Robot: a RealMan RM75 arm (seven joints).
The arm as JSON. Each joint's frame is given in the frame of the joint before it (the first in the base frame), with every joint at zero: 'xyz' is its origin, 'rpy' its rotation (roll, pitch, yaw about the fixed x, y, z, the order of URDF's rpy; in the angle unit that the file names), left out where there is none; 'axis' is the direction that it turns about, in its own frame. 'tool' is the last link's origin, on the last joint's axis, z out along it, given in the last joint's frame.
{
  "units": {
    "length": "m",
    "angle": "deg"
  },
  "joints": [
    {
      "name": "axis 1",
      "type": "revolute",
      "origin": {
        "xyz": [
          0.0,
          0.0,
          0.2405
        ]
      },
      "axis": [
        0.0,
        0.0,
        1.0
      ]
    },
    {
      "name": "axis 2",
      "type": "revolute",
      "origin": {
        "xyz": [
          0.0,
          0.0,
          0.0
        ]
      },
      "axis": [
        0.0,
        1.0,
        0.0
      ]
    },
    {
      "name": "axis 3",
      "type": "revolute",
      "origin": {
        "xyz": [
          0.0,
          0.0,
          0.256
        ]
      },
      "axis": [
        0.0,
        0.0,
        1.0
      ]
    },
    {
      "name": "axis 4",
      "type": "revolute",
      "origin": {
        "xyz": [
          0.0,
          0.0,
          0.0
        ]
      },
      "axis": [
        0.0,
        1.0,
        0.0
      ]
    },
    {
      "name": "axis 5",
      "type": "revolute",
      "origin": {
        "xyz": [
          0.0,
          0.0,
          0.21
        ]
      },
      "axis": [
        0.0,
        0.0,
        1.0
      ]
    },
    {
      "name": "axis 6",
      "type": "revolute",
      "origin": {
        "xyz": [
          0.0,
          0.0,
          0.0
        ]
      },
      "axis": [
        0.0,
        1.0,
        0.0
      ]
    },
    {
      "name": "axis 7",
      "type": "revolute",
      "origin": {
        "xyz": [
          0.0,
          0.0,
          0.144
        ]
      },
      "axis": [
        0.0,
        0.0,
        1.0
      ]
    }
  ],
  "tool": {
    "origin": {
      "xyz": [
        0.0,
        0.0,
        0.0
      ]
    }
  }
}
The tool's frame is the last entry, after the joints.
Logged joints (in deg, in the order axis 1, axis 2, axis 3, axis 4, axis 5, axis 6, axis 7), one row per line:
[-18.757, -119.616, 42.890, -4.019, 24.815, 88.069, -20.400]
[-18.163, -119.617, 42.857, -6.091, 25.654, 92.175, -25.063]
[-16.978, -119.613, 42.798, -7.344, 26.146, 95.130, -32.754]
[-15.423, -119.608, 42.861, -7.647, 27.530, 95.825, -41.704]
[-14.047, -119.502, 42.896, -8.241, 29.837, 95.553, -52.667]
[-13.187, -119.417, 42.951, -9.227, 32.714, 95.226, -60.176]
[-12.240, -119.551, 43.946, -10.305, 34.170, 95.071, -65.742]
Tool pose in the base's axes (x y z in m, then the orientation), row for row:
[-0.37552, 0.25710, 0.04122, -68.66, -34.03, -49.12]
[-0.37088, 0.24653, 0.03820, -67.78, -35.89, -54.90]
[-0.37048, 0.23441, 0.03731, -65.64, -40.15, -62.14]
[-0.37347, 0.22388, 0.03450, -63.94, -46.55, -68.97]
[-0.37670, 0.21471, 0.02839, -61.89, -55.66, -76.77]
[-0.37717, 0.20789, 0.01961, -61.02, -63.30, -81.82]
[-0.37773, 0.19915, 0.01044, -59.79, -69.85, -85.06]
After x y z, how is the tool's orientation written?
As a rotation vector, in degrees.
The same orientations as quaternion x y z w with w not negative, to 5 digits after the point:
[-0.53812, -0.26671, -0.38498, 0.70077]
[-0.52693, -0.27901, -0.42680, 0.67995]
[-0.50430, -0.30847, -0.47741, 0.65008]
[-0.48320, -0.35178, -0.52121, 0.60919]
[-0.45639, -0.41045, -0.56612, 0.55023]
[-0.44022, -0.45667, -0.59028, 0.49922]
[-0.42390, -0.49522, -0.60306, 0.45977]

